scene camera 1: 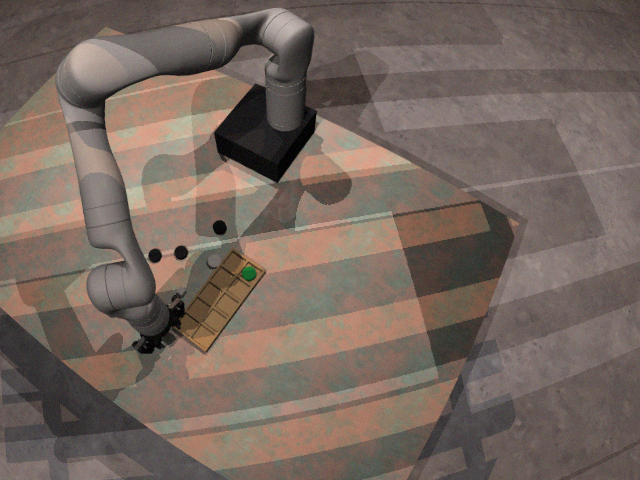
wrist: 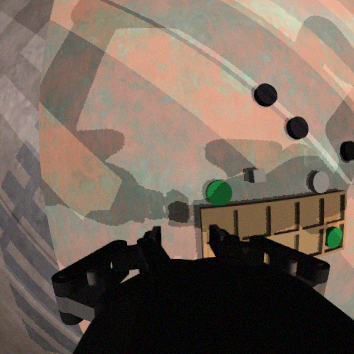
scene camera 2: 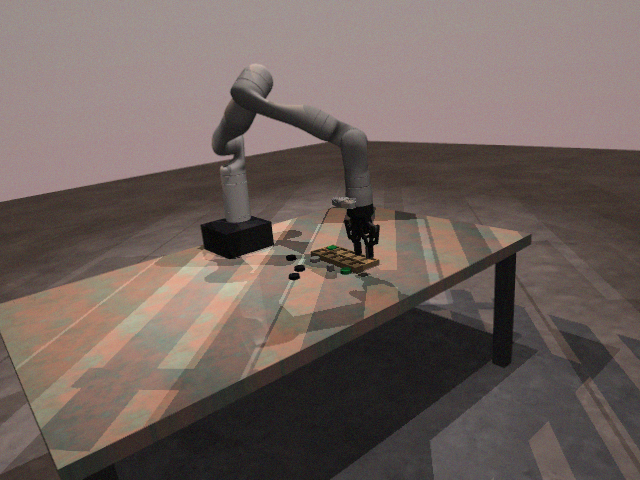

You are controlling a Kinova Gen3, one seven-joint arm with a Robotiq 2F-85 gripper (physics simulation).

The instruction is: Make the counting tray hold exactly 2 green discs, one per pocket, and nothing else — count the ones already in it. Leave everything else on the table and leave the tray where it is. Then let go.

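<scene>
The counting tray (scene camera 1: 218, 312) (scene camera 2: 364, 268) (wrist: 251, 220) has two rows of pockets. One green disc (scene camera 1: 249, 273) (scene camera 2: 331, 247) (wrist: 334, 237) lies in an end pocket; the other pockets I can see into are empty. A second green disc (scene camera 2: 345, 270) (wrist: 219, 192) lies on the table beside the tray's long side, near its other end; it does not show in scene camera 1. My gripper (scene camera 1: 164, 328) (scene camera 2: 363, 254) (wrist: 184, 234) is partly open and empty, above the table and the tray's end. In the wrist view the loose green disc is beyond the fingertips, not between them.
A grey cube (scene camera 2: 330, 267) (wrist: 258, 175) and a grey disc (scene camera 1: 213, 260) (scene camera 2: 314, 259) (wrist: 318, 181) lie beside the tray's long side. Three black discs, one of them (scene camera 1: 219, 227) (scene camera 2: 291, 257) (wrist: 348, 151) nearest the robot's base, lie farther out. Dark shadows fall near the gripper.
</scene>
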